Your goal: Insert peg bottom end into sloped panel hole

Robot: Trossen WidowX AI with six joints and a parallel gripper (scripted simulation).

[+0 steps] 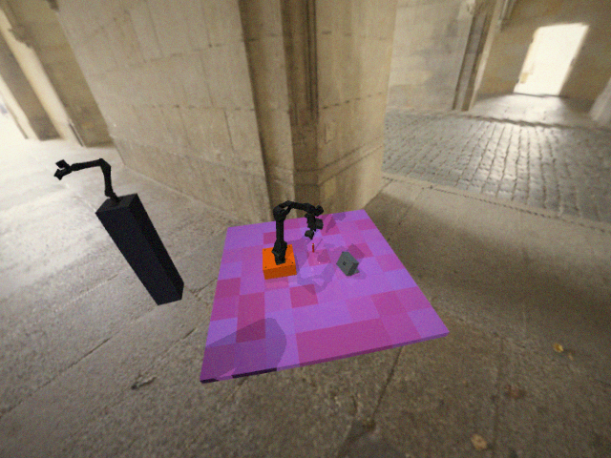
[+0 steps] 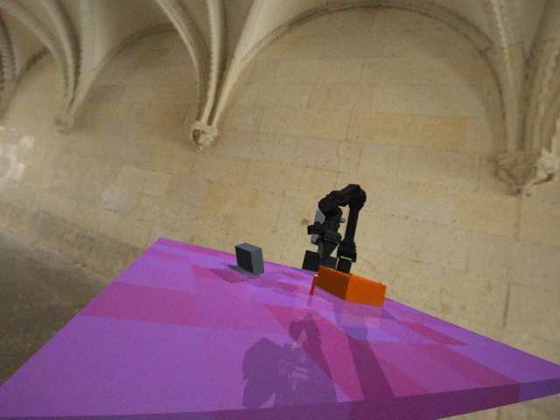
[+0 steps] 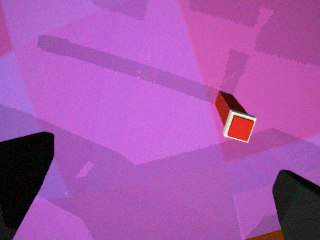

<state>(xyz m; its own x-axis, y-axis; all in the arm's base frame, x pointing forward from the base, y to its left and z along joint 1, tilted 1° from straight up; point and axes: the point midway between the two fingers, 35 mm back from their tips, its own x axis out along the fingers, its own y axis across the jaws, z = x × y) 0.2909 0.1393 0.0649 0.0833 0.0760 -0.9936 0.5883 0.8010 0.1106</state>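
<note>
The red square peg lies 7 cm below my gripper tip, 3 cm to the right of it and 2 cm behind it. From my gripper tip the other things lie so: grey sloped panel: 29 cm to the right, 14 cm ahead, 8 cm below.
</note>
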